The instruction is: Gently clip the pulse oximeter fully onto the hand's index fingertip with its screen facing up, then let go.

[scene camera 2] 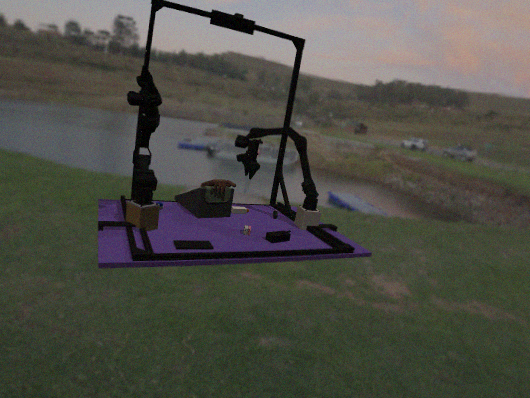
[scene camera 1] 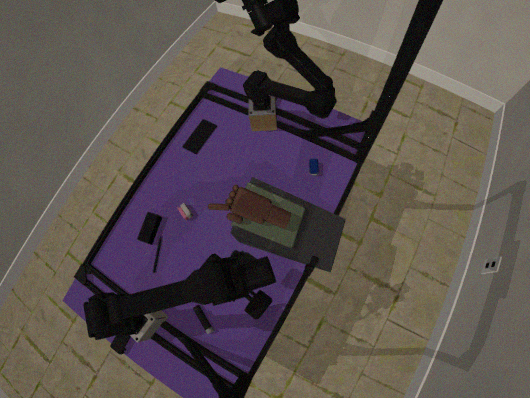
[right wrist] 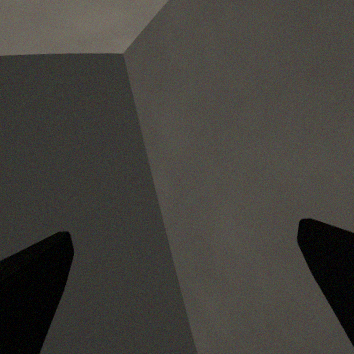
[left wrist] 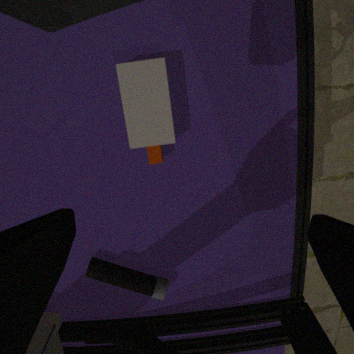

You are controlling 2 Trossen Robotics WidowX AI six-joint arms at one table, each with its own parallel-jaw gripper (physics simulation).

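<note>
The pulse oximeter, a small white and pink clip, lies on the purple table top, left of the index fingertip in scene camera 1 and apart from it. The brown hand rests on a green pad on a dark wedge block; its index finger points out to the left in scene camera 1. My left gripper is open and empty, high above the table. My right gripper is open and empty, raised beyond the table's edge. The oximeter's screen cannot be made out.
A white box with an orange tab lies below the left gripper. A dark cylinder, a black block, a thin pen, a flat black slab and a blue object also lie on the table.
</note>
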